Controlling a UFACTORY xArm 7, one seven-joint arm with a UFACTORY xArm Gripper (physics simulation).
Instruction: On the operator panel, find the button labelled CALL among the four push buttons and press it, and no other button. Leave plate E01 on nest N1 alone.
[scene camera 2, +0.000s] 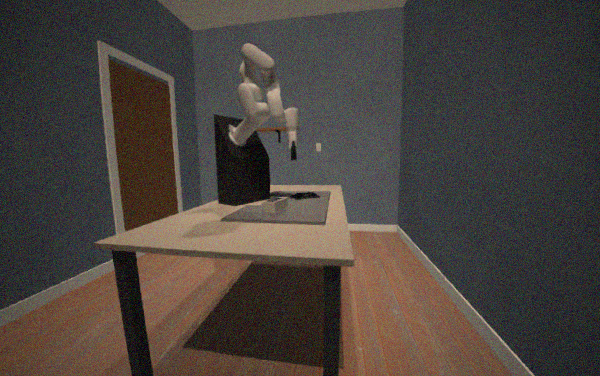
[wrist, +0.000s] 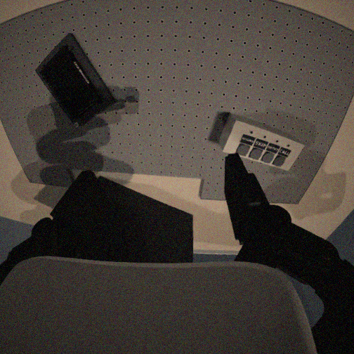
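The operator panel is a pale box on the grey perforated board, at the right of the wrist view. Its four round grey buttons stand in a row under dark labels. The CALL button is at the right end, and the button labelled SKIP is second from the left; the other two labels are blurred. A dark tray-like holder with small unreadable white lettering is at the upper left of the wrist view; I cannot make out plate E01 or N1. My gripper is open and empty, high above the table.
The grey board lies on the pale wooden table. A tall black stand carries the arm at the table's left side in the scene view. Arm shadows fall near the dark holder.
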